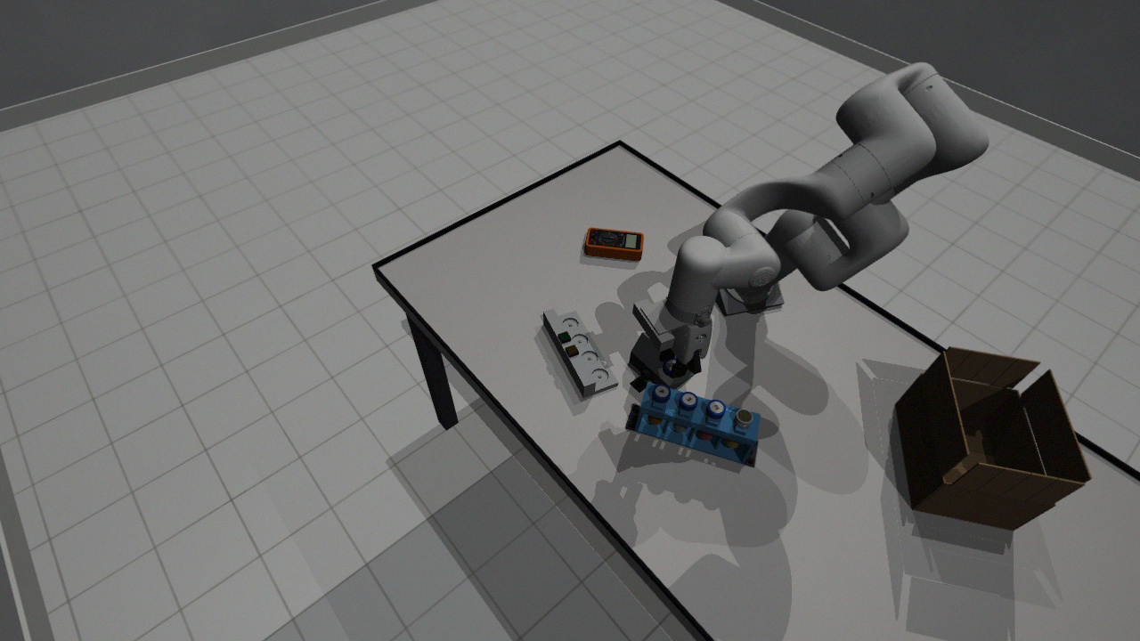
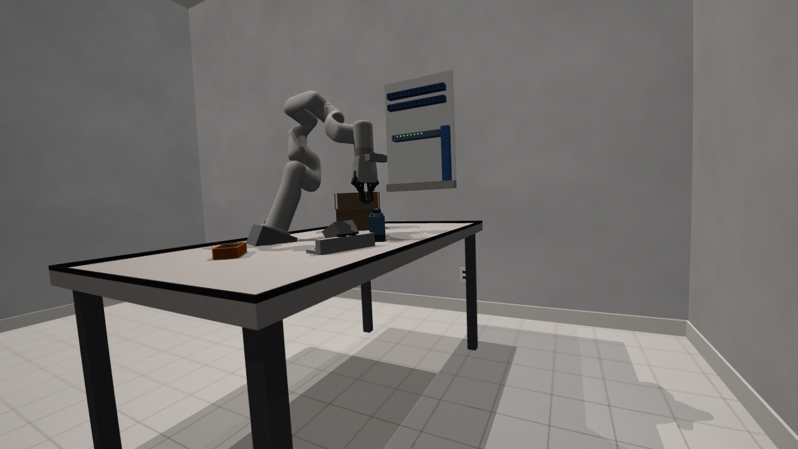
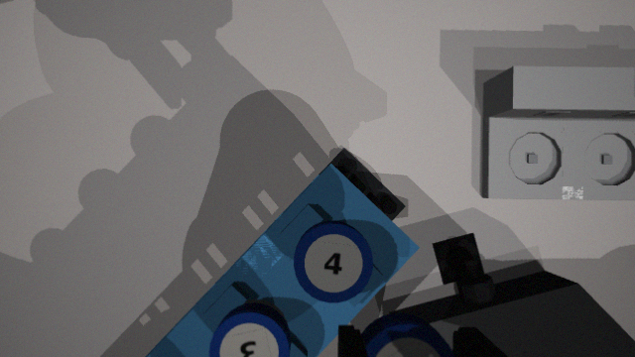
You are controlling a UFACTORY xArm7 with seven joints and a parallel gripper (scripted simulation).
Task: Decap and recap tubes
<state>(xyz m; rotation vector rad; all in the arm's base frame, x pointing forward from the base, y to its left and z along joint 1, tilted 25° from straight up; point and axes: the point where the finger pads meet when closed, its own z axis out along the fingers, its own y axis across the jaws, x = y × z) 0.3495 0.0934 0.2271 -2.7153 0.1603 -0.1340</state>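
My hand is 100 mm to the right of the cap 2, 60 mm above it and 40 mm past it. From my hand the other things lie so: cap 3 (60 mm to the left, 60 mm below); then cap 1 (20 mm below); then cap 4 (60 mm below, 30 mm ahead, 20 mm to the left).
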